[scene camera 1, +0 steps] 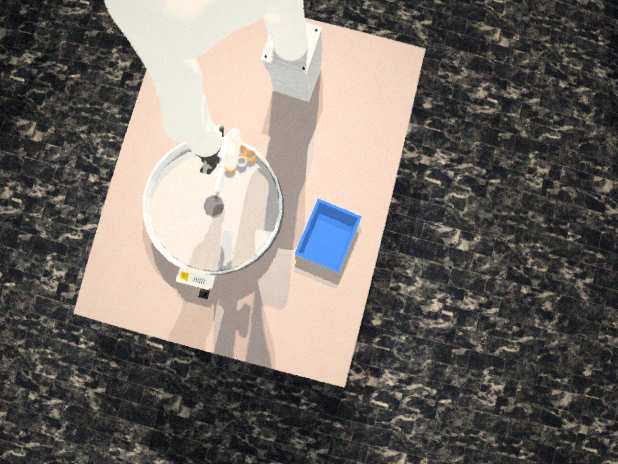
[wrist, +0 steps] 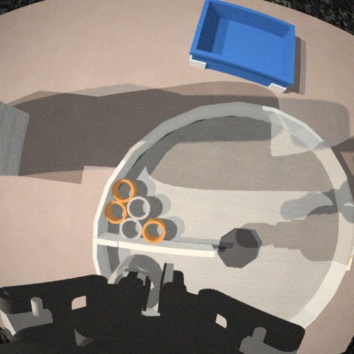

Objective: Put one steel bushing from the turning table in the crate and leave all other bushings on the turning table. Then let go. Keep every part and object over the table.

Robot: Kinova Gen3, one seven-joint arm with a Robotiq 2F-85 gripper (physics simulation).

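Frame: origin at the arm's base, x ahead, y left, z up, level; metres.
Where they show: gripper, between the fingertips: [scene camera 1: 218, 158]; arm's base, origin of its link: [scene camera 1: 290, 43].
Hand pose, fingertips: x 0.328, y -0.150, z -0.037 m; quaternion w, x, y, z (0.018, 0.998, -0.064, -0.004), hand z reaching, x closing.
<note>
Each offset is from my fingertips to the top centre of the thing. "spot": to the spot under its first point. Level surfaces: height alone.
My gripper [scene camera 1: 206, 166] [wrist: 157, 273] is over the turning table [scene camera 1: 146, 215] [wrist: 200, 111], near its rim. It is shut on a steel bushing [wrist: 153, 270], a grey ring showing at the fingers in the wrist view; the arm hides it in the scene view. Two pale grey steel bushings, one [wrist: 149, 207] and another [wrist: 121, 229], stand on the turning table beside orange bushings [wrist: 132, 191] [wrist: 145, 231] @[dy -0.003, dx -0.019, dz -0.152 m] [scene camera 1: 230, 170], across the divider from the fingers in the wrist view. The blue crate @[dy +0.324, dx +0.151, dz -0.180 m] [scene camera 1: 342, 212] [wrist: 240, 67] stands apart from the turning table and looks empty.
A white divider @[spot: dy -0.026, dx +0.034, dz -0.146 m] [scene camera 1: 219, 181] [wrist: 165, 248] runs from the rim to the dark hub @[dy -0.039, dx +0.105, dz -0.169 m] [scene camera 1: 213, 205] [wrist: 240, 247]. A control box @[spot: dy -0.062, dx +0.335, dz -0.172 m] [scene camera 1: 195, 278] sits outside the rim. A grey block [scene camera 1: 295, 80] [wrist: 11, 140] stands at the back of the pink table top @[dz -0.230 m] [scene camera 1: 360, 115].
</note>
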